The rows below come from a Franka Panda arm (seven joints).
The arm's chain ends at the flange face. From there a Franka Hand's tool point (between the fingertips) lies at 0.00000 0.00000 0.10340 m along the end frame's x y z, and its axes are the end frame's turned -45 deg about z.
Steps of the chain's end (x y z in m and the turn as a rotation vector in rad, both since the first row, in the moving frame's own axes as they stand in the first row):
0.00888 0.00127 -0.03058 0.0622 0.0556 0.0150
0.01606 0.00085 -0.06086 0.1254 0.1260 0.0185
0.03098 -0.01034 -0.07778 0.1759 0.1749 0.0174
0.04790 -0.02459 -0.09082 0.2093 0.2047 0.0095
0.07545 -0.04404 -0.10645 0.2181 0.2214 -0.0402
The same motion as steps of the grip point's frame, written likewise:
0.01399 0.00676 -0.03094 0.0047 0.0833 0.0150
0.02904 0.01217 -0.06249 -0.0004 0.1778 0.0185
0.05460 0.01474 -0.08094 0.0007 0.2481 0.0174
0.08110 0.01629 -0.09522 0.0033 0.2927 0.0095
0.11611 0.02181 -0.11140 -0.0023 0.3108 -0.0402

